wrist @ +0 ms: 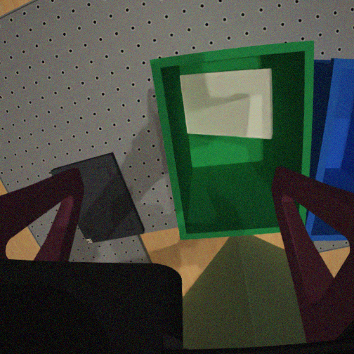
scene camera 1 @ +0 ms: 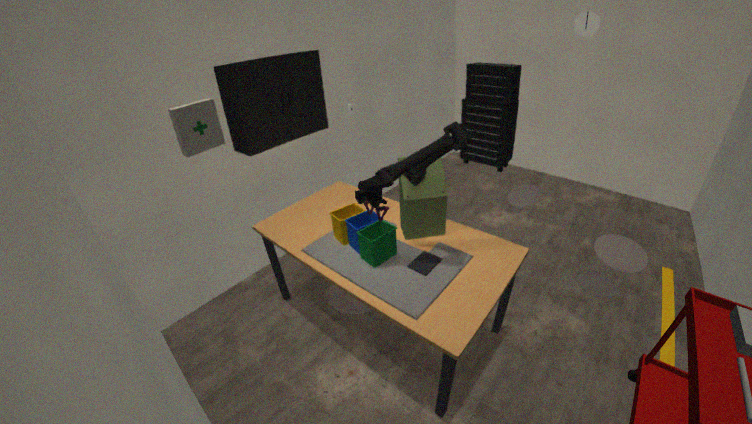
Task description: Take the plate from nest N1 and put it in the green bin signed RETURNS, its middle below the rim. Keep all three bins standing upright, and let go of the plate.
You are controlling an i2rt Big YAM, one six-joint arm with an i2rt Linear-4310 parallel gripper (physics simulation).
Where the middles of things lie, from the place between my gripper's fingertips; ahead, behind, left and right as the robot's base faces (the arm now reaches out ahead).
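I see the green bin (scene camera 1: 377,242) 5 cm to the right of my hand, 3 cm behind it and 20 cm below it. Going by their middles, the green bin is the nearest to my hand of the things named here. The white plate (wrist: 237,102) is 1 cm behind my hand and 4 cm to the right of it, and 25 cm below it. Then there is the dark nest (wrist: 106,206), which is 16 cm to the left of my hand, 20 cm behind it and 29 cm below it; going by their middles, it is the farthest from my hand of the things named here.
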